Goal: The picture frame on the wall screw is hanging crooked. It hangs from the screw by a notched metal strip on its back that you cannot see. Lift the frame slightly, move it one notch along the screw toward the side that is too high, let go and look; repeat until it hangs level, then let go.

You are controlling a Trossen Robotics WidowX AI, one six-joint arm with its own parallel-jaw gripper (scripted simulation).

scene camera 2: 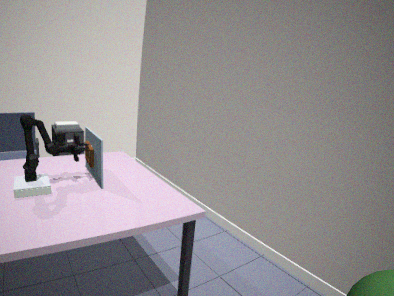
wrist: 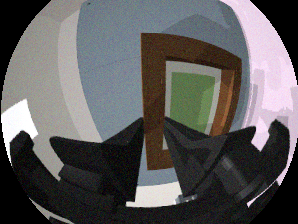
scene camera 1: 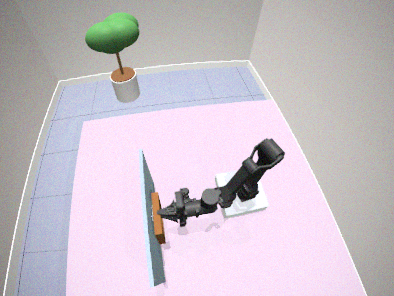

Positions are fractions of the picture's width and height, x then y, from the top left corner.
Labels:
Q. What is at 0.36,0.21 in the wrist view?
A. A wall panel.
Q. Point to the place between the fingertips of the gripper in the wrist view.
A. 0.52,0.54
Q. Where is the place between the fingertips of the gripper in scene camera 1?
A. At 0.40,0.72

